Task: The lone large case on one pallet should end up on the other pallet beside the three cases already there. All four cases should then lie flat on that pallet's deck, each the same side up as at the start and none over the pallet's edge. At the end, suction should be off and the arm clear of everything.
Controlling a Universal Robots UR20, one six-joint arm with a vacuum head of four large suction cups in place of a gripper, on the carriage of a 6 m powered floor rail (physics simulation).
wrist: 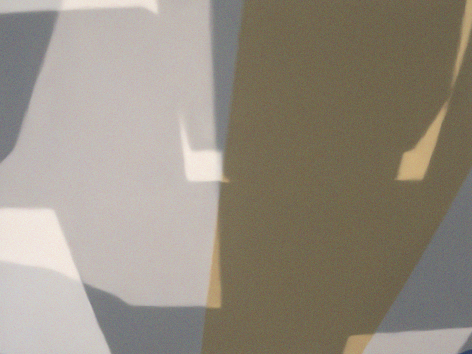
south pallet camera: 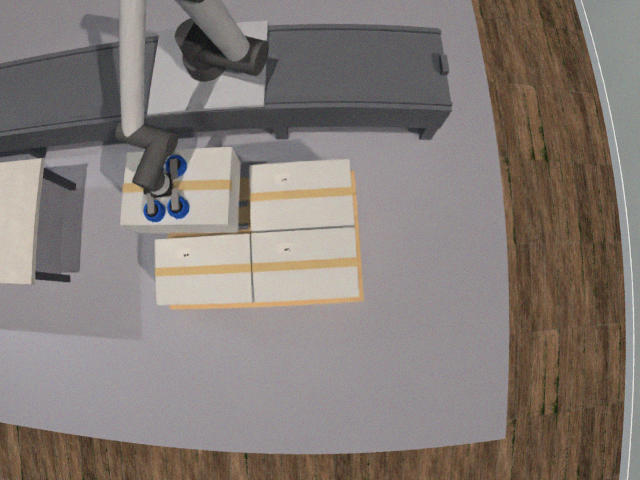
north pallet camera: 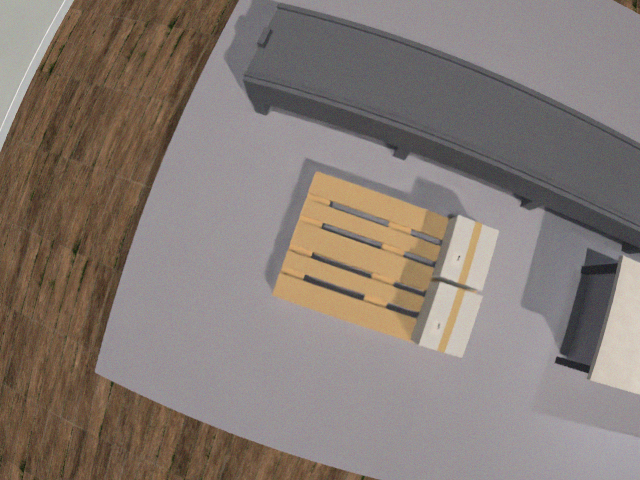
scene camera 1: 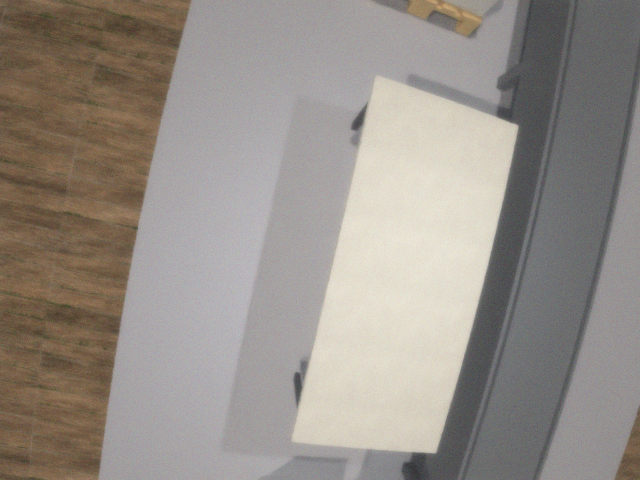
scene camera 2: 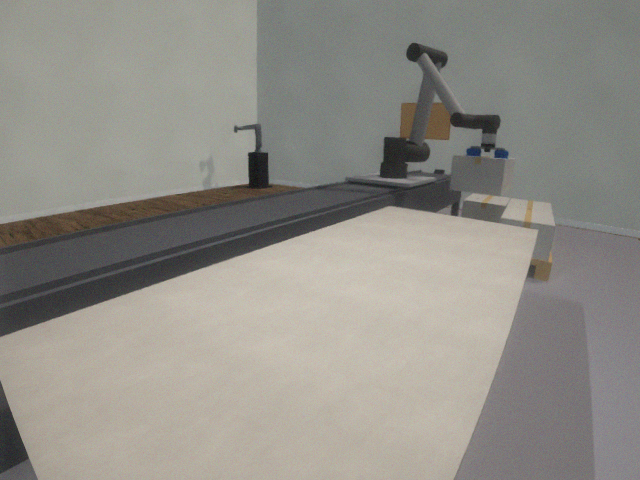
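Where they show: hand, tool point: [wrist: 233, 257]; arm's base, link origin: [south pallet camera: 207, 64] [scene camera 2: 393, 177].
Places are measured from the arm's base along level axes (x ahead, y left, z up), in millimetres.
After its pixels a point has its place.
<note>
The large white case with a tan tape band [scene camera 2: 476, 174] {x 813, y -335, z 125 mm} [south pallet camera: 206, 206] {x 923, y 122, z 247 mm} [wrist: 135, 110] {x 855, y -143, z 248 mm} hangs level under my suction head [scene camera 2: 486, 152] {x 833, y -89, z 226 mm} [south pallet camera: 164, 188] {x 833, y -89, z 226 mm}, whose blue cups sit on its top. In scene camera 2 a gap shows between it and the cases below. From above it covers much of the open corner of the south pallet [south pallet camera: 217, 307] {x 1405, y 23, z -425 mm} [scene camera 2: 541, 270] {x 1365, y -295, z -498 mm} and reaches out past its left end. Three white cases lie flat on that pallet: one at the back right [south pallet camera: 302, 211] {x 876, y 558, z -166 mm}, one at the front right [south pallet camera: 305, 279] {x 1246, y 570, z -166 mm} and one at the front left [south pallet camera: 204, 284] {x 1274, y 9, z -167 mm}. The fourth cup is hidden.
The north pallet [north pallet camera: 356, 258] {x 1027, y -4516, z -427 mm} [scene camera 1: 467, 25] {x 661, y -3720, z -487 mm} bears two smaller white cases [north pallet camera: 467, 253] {x 807, y -3919, z -221 mm} [north pallet camera: 449, 320] {x 1208, y -3913, z -180 mm} at its table end. A pale table [scene camera 1: 403, 268] {x 956, y -2070, z -40 mm} [scene camera 2: 289, 320] {x 897, y -2432, z -40 mm} [north pallet camera: 622, 335] {x 977, y -2769, z -40 mm} [south pallet camera: 18, 222] {x 913, y -1257, z -40 mm} stands between the pallets. The dark floor rail [scene camera 1: 578, 206] [north pallet camera: 439, 98] [south pallet camera: 351, 67] runs behind.
</note>
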